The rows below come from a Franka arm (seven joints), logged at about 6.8 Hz.
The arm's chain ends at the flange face. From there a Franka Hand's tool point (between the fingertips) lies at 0.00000 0.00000 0.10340 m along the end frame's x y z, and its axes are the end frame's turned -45 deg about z.
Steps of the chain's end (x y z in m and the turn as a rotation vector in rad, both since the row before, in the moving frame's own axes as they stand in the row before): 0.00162 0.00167 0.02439 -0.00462 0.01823 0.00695; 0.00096 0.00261 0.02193 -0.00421 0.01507 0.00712; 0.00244 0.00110 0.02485 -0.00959 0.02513 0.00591; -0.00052 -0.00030 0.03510 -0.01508 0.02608 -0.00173; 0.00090 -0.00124 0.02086 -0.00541 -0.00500 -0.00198
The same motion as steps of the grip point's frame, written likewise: 0.00095 0.00400 0.02437 -0.01616 0.00962 0.00695; -0.00038 0.00394 0.02192 -0.01363 0.00768 0.00712; 0.00208 0.00504 0.02481 -0.02455 0.01099 0.00591; 0.00065 0.00243 0.03505 -0.02910 0.00778 -0.00173; 0.00075 -0.00021 0.02086 -0.00029 -0.00736 -0.00198
